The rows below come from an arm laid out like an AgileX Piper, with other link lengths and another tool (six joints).
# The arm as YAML. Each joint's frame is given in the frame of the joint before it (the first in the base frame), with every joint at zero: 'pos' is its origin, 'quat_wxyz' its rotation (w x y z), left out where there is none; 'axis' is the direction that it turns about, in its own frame. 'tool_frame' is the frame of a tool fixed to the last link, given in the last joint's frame.
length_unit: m
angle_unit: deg
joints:
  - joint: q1
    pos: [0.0, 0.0, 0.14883]
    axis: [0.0, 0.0, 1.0]
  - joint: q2
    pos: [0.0, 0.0, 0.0]
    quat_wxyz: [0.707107, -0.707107, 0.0, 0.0]
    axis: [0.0, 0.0, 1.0]
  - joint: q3
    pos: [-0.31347, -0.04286, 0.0]
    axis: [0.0, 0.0, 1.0]
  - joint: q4
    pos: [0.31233, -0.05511, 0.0]
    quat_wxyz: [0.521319, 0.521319, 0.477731, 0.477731]
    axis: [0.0, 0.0, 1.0]
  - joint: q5
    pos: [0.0, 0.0, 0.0]
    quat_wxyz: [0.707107, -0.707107, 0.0, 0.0]
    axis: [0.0, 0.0, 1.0]
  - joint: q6
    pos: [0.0, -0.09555, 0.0]
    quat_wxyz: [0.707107, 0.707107, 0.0, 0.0]
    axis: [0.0, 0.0, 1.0]
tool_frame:
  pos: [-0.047, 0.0, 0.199]
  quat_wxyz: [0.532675, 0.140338, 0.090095, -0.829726]
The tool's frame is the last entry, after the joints.
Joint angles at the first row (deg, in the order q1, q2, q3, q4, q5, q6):
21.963 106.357 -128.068 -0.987 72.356 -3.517
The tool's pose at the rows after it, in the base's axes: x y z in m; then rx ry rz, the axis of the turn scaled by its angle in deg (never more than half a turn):
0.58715 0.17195 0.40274 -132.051 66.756 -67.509
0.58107 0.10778 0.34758 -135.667 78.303 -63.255
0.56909 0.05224 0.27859 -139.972 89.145 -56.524
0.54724 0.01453 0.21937 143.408 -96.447 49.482
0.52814 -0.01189 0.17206 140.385 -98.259 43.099
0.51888 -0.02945 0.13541 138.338 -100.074 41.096
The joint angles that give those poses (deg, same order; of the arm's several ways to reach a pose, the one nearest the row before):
16.662 101.476 -119.384 -1.074 72.355 -1.674
11.076 99.232 -110.467 -1.207 72.469 0.283
5.821 99.176 -102.284 -0.986 72.356 1.420
2.018 99.175 -94.869 -0.737 71.861 1.632
-0.849 99.174 -88.109 -0.602 69.509 1.631
-2.858 99.174 -81.933 -0.513 64.601 1.632

